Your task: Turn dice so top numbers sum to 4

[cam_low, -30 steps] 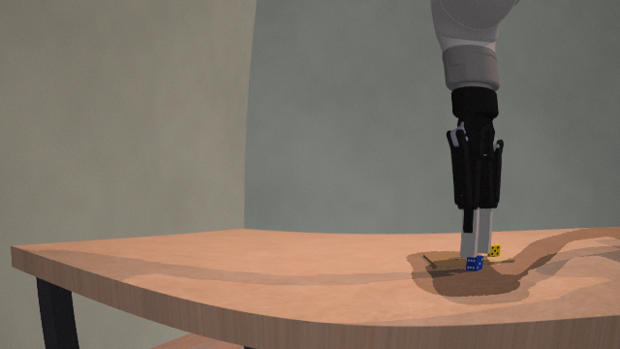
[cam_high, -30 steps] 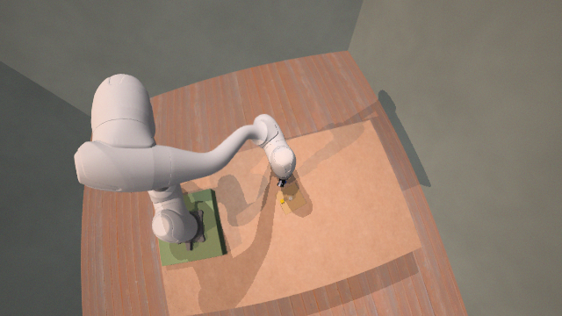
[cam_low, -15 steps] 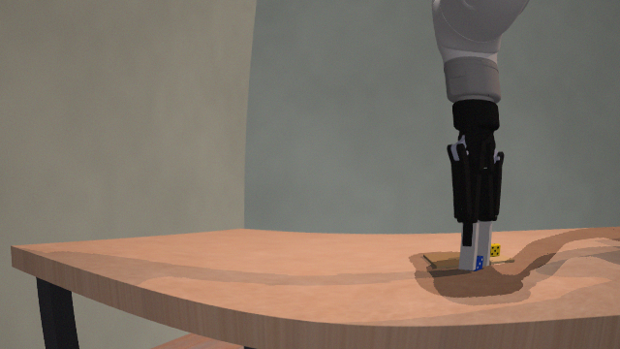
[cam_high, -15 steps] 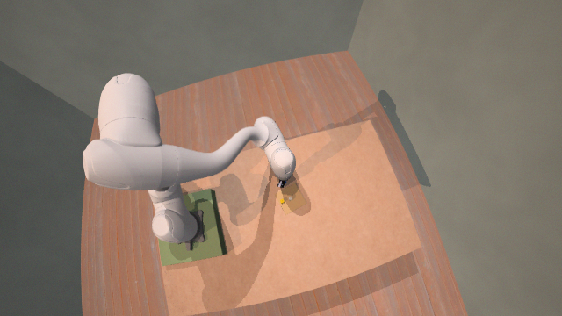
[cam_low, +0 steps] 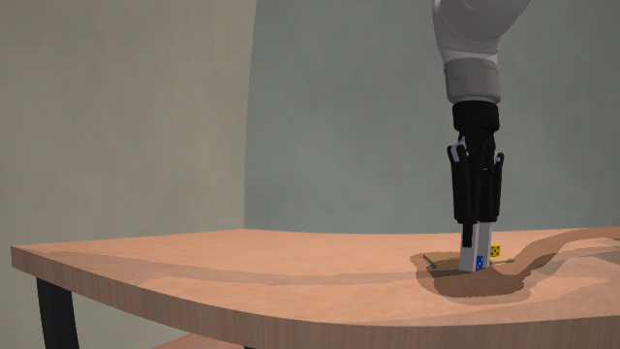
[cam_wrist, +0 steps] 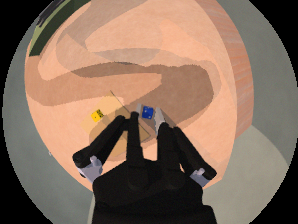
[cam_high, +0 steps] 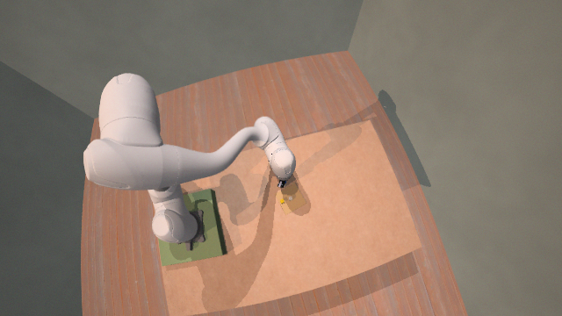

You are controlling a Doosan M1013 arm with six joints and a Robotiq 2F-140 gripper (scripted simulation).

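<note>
The blue die lies 2 cm below my hand. Round my hand: yellow die (3 cm behind, 11 cm to the right, 2 cm below); tan mat (2 cm ahead, 10 cm to the right, 3 cm below); white die (2 cm ahead, 10 cm to the right, 2 cm below).
</note>
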